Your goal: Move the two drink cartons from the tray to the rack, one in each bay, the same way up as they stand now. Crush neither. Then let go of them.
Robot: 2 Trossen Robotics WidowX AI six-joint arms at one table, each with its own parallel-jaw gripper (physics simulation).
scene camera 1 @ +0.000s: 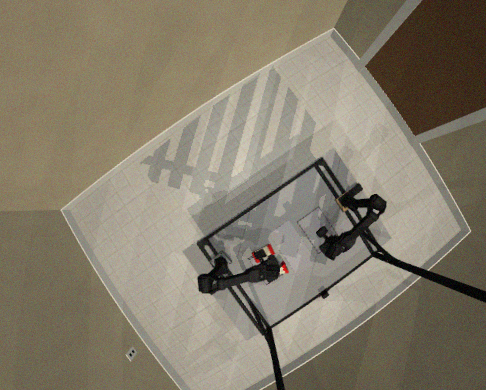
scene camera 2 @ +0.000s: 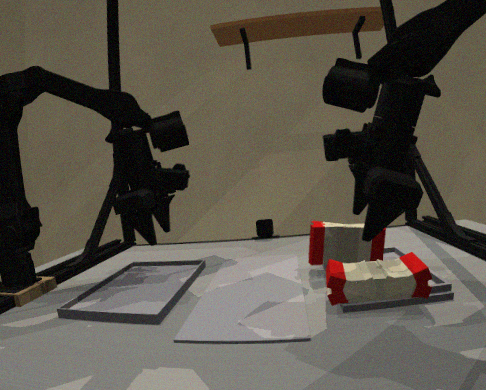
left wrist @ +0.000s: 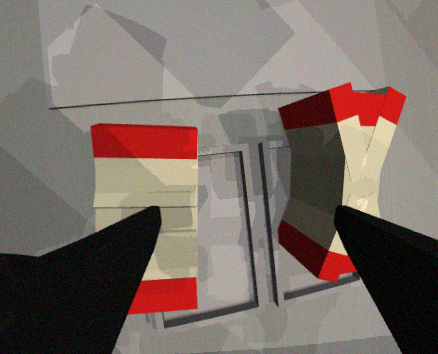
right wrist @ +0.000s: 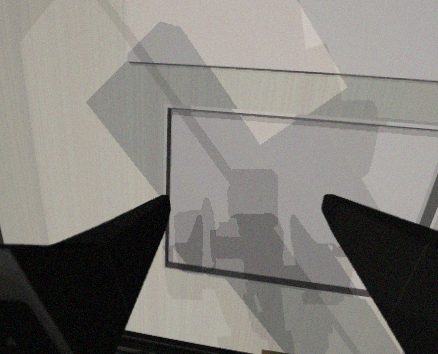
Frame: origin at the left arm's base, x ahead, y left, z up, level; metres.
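Seen in the pictures: left gripper, fingertip midpoint: (scene camera 2: 360, 226) (left wrist: 247, 214); right gripper, fingertip midpoint: (scene camera 1: 323, 241) (scene camera 2: 161, 238) (right wrist: 245, 201); left arm's base, origin of the base link: (scene camera 1: 220, 262); right arm's base, origin of the base link: (scene camera 1: 345, 201) (scene camera 2: 19, 284).
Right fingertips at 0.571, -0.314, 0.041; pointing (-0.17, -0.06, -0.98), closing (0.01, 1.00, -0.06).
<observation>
Pixels of each thing's top centre, then the offset from my right fingertips to it, as dx, dy, dz.
- rack, middle of its top: (left wrist: 264, 229) (scene camera 2: 375, 266) (scene camera 1: 267, 267) -0.372, +0.094, -0.065
- second pinched carton, middle of its top: (left wrist: 370, 182) (scene camera 2: 345, 221) (scene camera 1: 278, 272) -0.339, +0.043, +0.006
- rimmed tray, middle of its top: (right wrist: 292, 211) (scene camera 2: 141, 281) (scene camera 1: 319, 230) +0.035, +0.047, -0.069
A red-ended, pinched carton (scene camera 1: 270, 248) (scene camera 2: 372, 281) (left wrist: 145, 175) lies over the outer rim of one bay of the rack (scene camera 2: 400, 304) (left wrist: 251, 240), on its side and partly outside it. A second pinched carton (scene camera 2: 347, 245) (left wrist: 317, 165) (scene camera 1: 285, 267) stands over the other bay; its mat-side end seems to reach past the rim. My left gripper (scene camera 2: 361, 226) (left wrist: 247, 214) is open and empty above them, one finger over each carton. My right gripper (scene camera 2: 160, 236) (right wrist: 245, 201) is open and empty above the rimmed tray (scene camera 2: 110, 319) (right wrist: 169, 150), which holds no carton.
A thin pale sheet (scene camera 2: 250, 315) (left wrist: 200, 50) lies between tray and rack. A small black box (scene camera 2: 264, 228) stands at the far table edge in scene camera 2. Black frame bars (scene camera 1: 270, 200) edge the table. A wooden shelf (scene camera 2: 300, 27) hangs on the wall.
</observation>
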